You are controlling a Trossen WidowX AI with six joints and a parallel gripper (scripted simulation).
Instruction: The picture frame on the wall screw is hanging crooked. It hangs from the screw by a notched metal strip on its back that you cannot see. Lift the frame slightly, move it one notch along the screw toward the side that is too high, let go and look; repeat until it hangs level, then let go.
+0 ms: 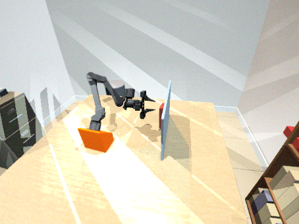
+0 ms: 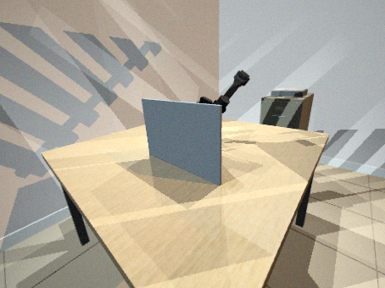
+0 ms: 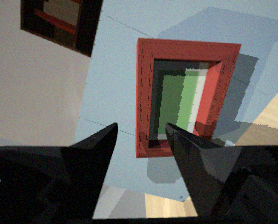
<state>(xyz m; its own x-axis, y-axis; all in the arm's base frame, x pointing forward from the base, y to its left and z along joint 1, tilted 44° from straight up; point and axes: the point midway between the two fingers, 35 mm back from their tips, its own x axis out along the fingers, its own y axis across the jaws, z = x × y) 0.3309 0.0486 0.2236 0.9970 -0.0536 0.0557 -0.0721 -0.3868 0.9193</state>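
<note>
My gripper tip is now 6 cm short of the red picture frame, 2 cm to the left of it and 5 cm above it. From my gripper tip the other things lie so: pale blue wall panel: 7 cm ahead, 2 cm to the right, 6 cm below.
</note>
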